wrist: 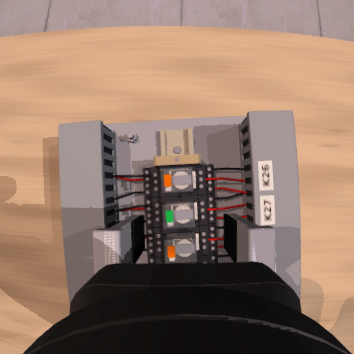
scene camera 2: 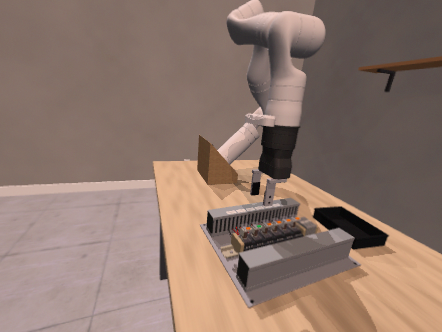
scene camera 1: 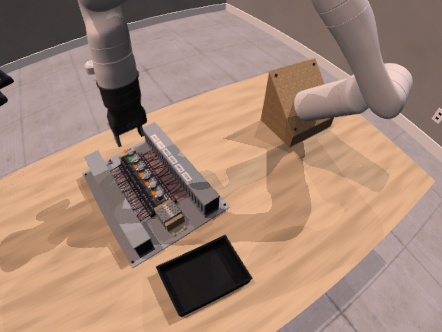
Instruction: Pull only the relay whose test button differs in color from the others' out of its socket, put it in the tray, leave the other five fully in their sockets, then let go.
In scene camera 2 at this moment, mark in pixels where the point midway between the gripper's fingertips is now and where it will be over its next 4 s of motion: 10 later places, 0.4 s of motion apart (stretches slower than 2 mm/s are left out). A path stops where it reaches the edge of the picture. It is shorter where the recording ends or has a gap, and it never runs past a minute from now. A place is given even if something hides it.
My gripper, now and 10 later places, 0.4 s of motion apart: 260, 199; 257, 210; 258, 219; 258, 219; 257, 222; 257, 229; 257, 229; 256, 233; 256, 235; 255, 238; 255, 239
